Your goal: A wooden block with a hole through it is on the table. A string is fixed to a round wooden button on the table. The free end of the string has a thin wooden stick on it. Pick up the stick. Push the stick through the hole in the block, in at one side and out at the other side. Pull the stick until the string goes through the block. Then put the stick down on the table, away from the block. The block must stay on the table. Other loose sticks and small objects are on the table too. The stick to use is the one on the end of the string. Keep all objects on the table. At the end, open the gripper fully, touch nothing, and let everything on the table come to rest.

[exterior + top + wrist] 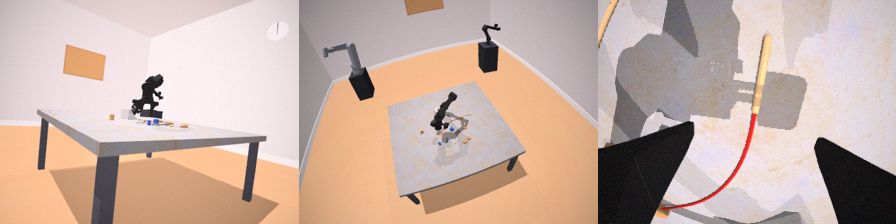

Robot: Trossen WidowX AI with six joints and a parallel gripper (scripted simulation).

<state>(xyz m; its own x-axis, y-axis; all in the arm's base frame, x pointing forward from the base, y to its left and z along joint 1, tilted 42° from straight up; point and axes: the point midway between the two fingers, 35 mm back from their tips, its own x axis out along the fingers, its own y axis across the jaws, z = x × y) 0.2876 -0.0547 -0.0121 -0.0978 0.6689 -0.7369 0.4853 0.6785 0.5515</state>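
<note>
The blue block is 12 cm to the left of my gripper tip, 4 cm below it and 1 cm behind it. Also, from my gripper tip: round wooden button 27 cm to the left, 15 cm behind, 5 cm below; then wooden block 21 cm to the right, 8 cm behind, 4 cm below; then short stick 34 cm to the left, 16 cm behind, 6 cm below.
</note>
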